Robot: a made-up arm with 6 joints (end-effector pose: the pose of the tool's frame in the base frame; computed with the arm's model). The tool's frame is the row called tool. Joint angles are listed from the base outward.
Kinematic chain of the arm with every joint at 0, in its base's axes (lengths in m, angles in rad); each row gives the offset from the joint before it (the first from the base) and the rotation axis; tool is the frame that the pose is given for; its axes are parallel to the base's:
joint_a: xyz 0 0 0.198 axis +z
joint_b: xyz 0 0.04 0 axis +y
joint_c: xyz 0 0 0.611 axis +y
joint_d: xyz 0 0 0.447 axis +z
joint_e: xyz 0 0 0 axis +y
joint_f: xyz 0 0 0.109 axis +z
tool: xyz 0 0 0
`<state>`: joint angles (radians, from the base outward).
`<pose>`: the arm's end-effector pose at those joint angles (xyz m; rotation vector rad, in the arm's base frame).
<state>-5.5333 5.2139 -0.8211 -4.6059 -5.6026 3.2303</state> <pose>-0.8335 -0.6285 0.3178 1.4853 -1.3858 -1.0476</pose>
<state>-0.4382 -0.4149 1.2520 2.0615 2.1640 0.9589</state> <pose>0.0616 0.1033 1.0473 0.2157 -2.1173 -1.9144</pose>
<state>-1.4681 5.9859 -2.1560 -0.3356 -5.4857 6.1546</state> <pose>-0.0440 0.5666 0.4250 -0.7836 -1.6473 -1.1539</pose>
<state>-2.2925 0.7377 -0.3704 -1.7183 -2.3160 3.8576</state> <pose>-0.2778 -0.4961 0.9941 1.7861 1.5009 0.3488</pose>
